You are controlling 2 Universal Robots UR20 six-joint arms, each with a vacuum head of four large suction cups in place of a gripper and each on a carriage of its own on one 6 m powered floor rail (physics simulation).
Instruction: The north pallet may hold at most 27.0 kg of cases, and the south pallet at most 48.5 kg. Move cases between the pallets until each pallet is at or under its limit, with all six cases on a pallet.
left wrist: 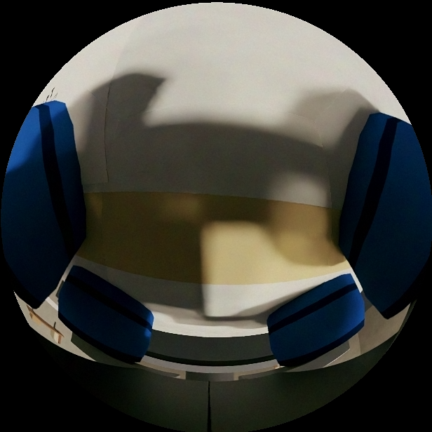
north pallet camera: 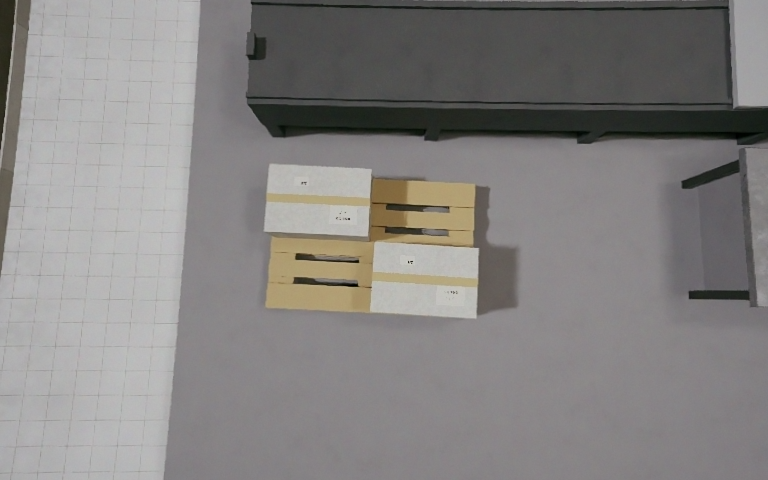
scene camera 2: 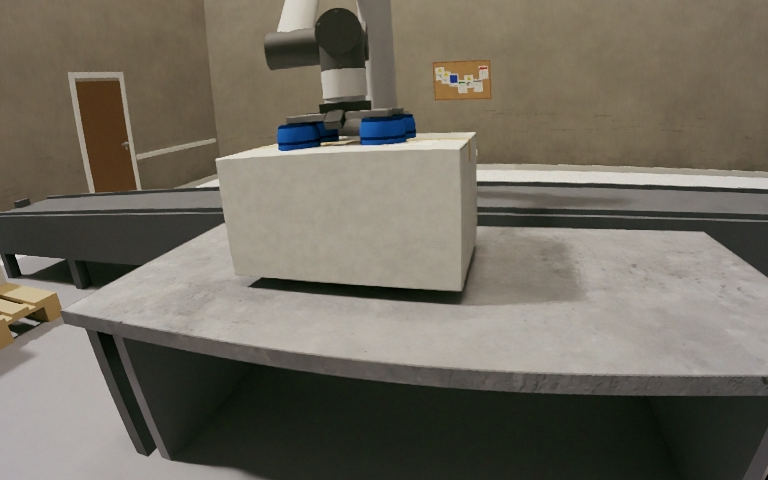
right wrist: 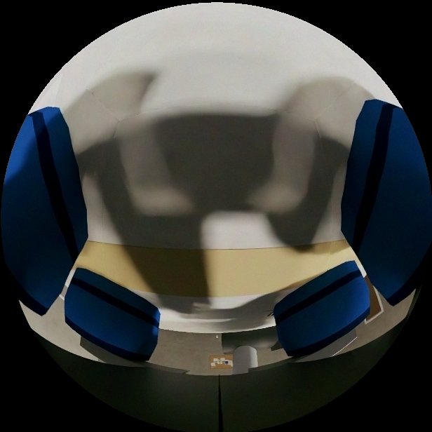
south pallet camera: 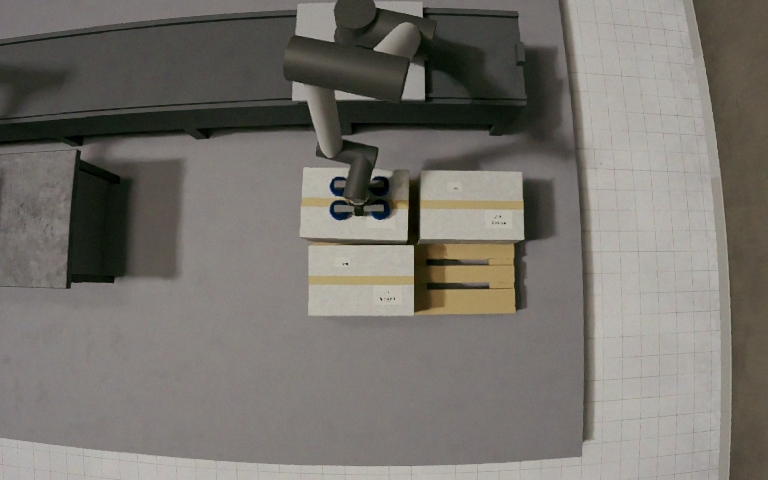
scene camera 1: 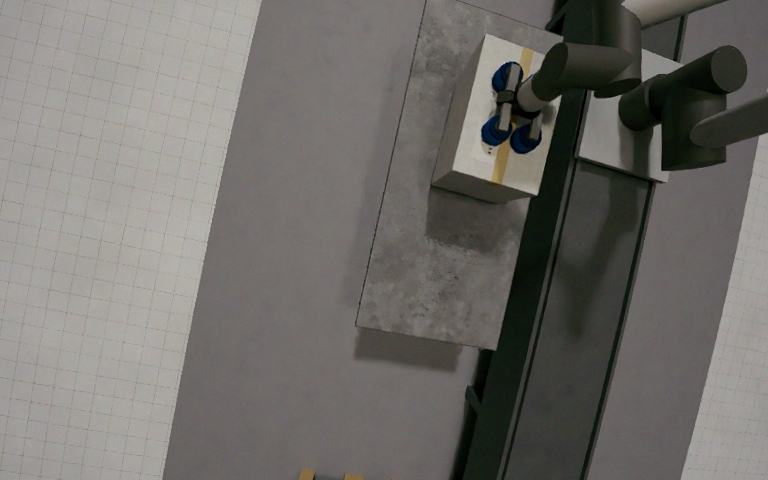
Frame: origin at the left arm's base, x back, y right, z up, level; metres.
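Where they show: right arm's base at its link origin: (scene camera 1: 636,109).
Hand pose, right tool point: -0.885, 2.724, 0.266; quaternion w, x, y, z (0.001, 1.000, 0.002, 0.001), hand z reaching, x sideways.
After its pixels a point has its place, as x, y, z.
My right gripper (scene camera 1: 514,108) {-0.885, 2.724, 0.266} (scene camera 2: 346,130) (right wrist: 215,235) has its blue cups on the top of a white taped case (scene camera 1: 475,158) {-0.996, 2.504, 0.288} (scene camera 2: 351,215) {-1.071, 2.664, 0.153}, holding it just above the grey table (scene camera 1: 430,283) {-0.955, 1.937, -0.040} (scene camera 2: 634,288) {-0.964, 2.035, -0.040}; a dark gap shows beneath it. My left gripper (south pallet camera: 359,198) {-0.811, -0.006, -0.126} (left wrist: 212,240) is on the top of a white case (south pallet camera: 317,226) {-0.956, 0.216, -0.108} (left wrist: 215,75) over the back left of the south pallet (south pallet camera: 464,302) {-1.366, -0.602, -0.427}; whether it touches the pallet is hidden. Other cases sit back right (south pallet camera: 470,189) {-0.752, -0.598, -0.149} and front left (south pallet camera: 339,300) {-1.342, 0.106, -0.182}. The north pallet (north pallet camera: 317,298) {-1.317, 5.633, -0.425} bears cases back left (north pallet camera: 305,217) {-0.882, 5.679, -0.172} and front right (north pallet camera: 419,302) {-1.324, 5.056, -0.178}.
The dark floor rail (scene camera 1: 594,271) {0.009, 2.193, -0.055} (scene camera 2: 623,198) {0.031, 1.776, -0.055} (north pallet camera: 481,56) {-0.012, 4.752, -0.055} (south pallet camera: 169,67) {-0.030, 1.100, -0.055} runs behind the table and both pallets. Bare slats show at the north pallet's back right and front left, and at the south pallet's front right. The held case is close beside its two neighbours on the south pallet.
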